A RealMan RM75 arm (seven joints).
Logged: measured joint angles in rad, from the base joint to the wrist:
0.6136 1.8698 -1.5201 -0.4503 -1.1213 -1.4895 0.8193
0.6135 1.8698 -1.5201 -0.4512 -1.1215 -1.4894 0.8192
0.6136 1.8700 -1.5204 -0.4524 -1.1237 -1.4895 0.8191
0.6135 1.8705 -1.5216 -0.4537 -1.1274 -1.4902 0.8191
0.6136 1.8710 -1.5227 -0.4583 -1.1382 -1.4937 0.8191
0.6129 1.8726 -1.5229 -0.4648 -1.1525 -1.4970 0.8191
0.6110 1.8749 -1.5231 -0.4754 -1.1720 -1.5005 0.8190
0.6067 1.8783 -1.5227 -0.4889 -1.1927 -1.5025 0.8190
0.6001 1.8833 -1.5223 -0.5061 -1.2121 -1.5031 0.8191
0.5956 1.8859 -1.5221 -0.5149 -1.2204 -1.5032 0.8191
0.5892 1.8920 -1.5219 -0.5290 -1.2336 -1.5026 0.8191
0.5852 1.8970 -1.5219 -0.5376 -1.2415 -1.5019 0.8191
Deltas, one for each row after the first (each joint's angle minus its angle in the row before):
-0.0001 0.0000 0.0000 -0.0009 -0.0002 0.0001 -0.0001
0.0001 0.0002 -0.0003 -0.0012 -0.0022 -0.0001 -0.0001
-0.0001 0.0005 -0.0012 -0.0013 -0.0037 -0.0007 0.0000
0.0001 0.0005 -0.0011 -0.0046 -0.0108 -0.0035 0.0000
-0.0007 0.0016 -0.0002 -0.0065 -0.0143 -0.0033 0.0000
-0.0019 0.0023 -0.0002 -0.0106 -0.0195 -0.0035 -0.0001
-0.0043 0.0034 0.0004 -0.0135 -0.0207 -0.0020 0.0000
-0.0066 0.0050 0.0004 -0.0172 -0.0194 -0.0006 0.0001
-0.0045 0.0026 0.0002 -0.0088 -0.0083 -0.0001 0.0000
-0.0064 0.0061 0.0002 -0.0141 -0.0132 0.0006 0.0000
-0.0040 0.0050 0.0000 -0.0086 -0.0079 0.0007 0.0000

